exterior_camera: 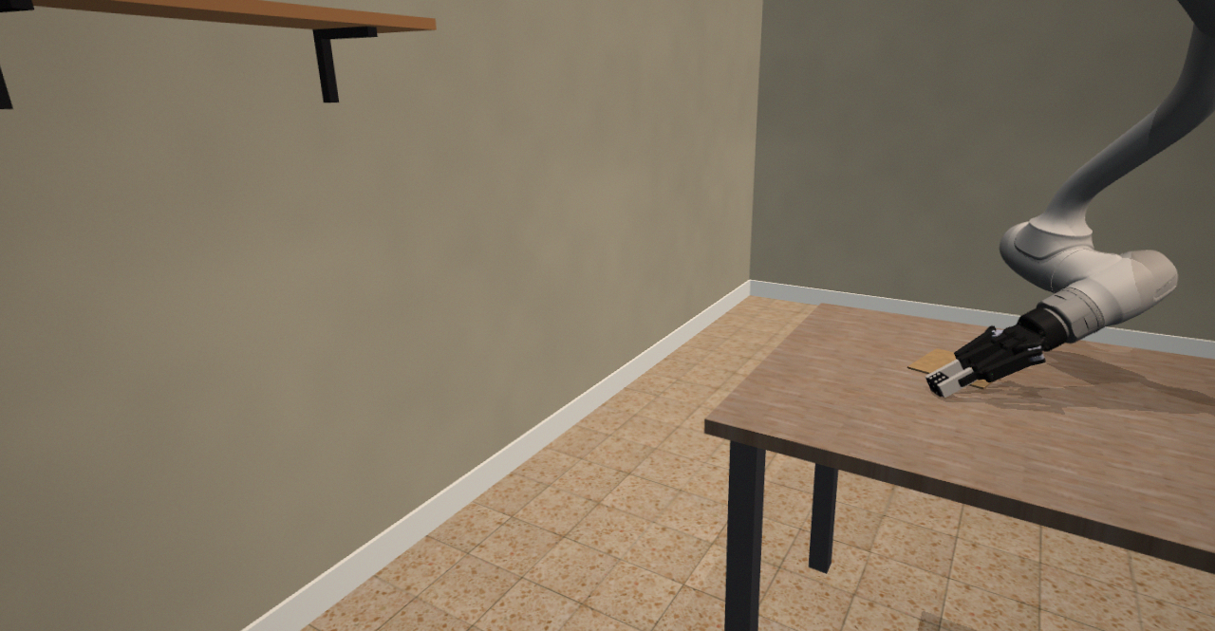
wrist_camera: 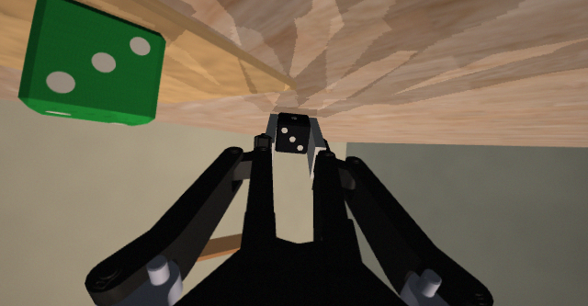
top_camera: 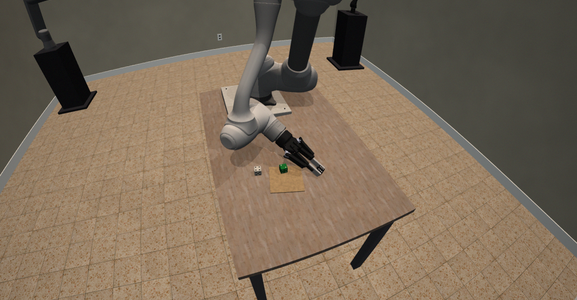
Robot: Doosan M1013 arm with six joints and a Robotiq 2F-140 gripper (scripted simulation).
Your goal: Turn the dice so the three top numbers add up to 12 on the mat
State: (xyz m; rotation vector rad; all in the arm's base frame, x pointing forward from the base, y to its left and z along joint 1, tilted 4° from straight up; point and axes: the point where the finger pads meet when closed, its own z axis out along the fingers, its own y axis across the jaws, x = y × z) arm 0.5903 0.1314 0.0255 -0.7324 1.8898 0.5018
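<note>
Now: the black die 1 cm to the left of my hand, 1 cm below it and 1 cm ahead of it. Round my hand: white die 24 cm to the right, 6 cm behind, 1 cm below; then green die 13 cm to the right, 4 cm behind, 1 cm below; then tan mat 13 cm to the right, 3 cm below, 1 cm ahead.
</note>
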